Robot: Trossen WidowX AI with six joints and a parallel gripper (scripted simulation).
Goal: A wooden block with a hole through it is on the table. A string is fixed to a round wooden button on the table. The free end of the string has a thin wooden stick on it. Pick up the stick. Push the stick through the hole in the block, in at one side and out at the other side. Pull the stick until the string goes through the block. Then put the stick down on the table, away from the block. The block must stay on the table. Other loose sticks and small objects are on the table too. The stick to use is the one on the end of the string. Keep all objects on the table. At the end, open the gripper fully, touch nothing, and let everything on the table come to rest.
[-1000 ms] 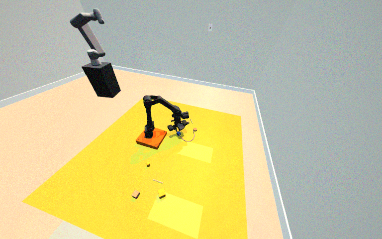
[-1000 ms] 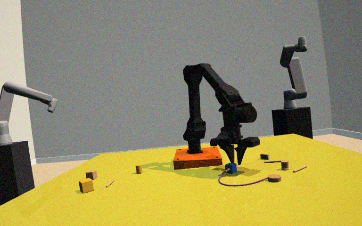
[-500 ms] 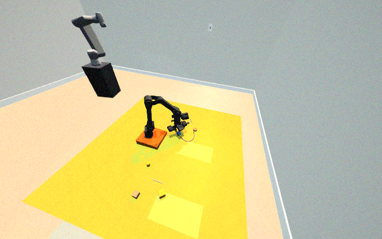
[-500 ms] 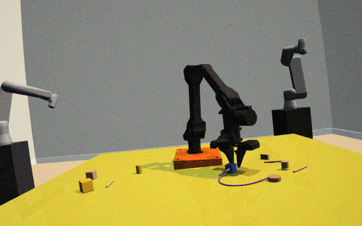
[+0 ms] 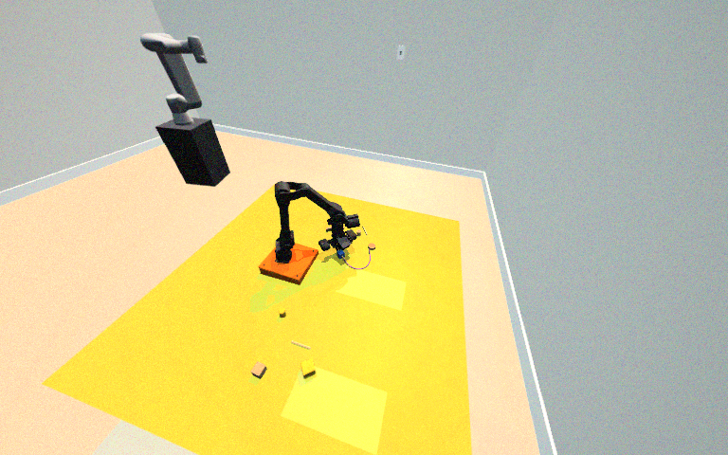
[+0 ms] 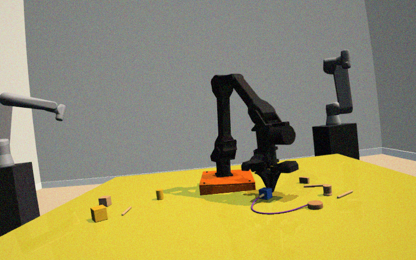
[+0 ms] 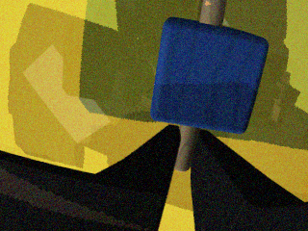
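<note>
The blue block lies 20 mm ahead of my gripper tip and 20 mm to the right of it. Also, from my gripper tip: yellow cylinder 160 mm behind, 360 mm to the right, 10 mm above; wooden cylinder 90 mm ahead, 150 mm to the left; round wooden button 170 mm ahead, 60 mm to the left.
</note>
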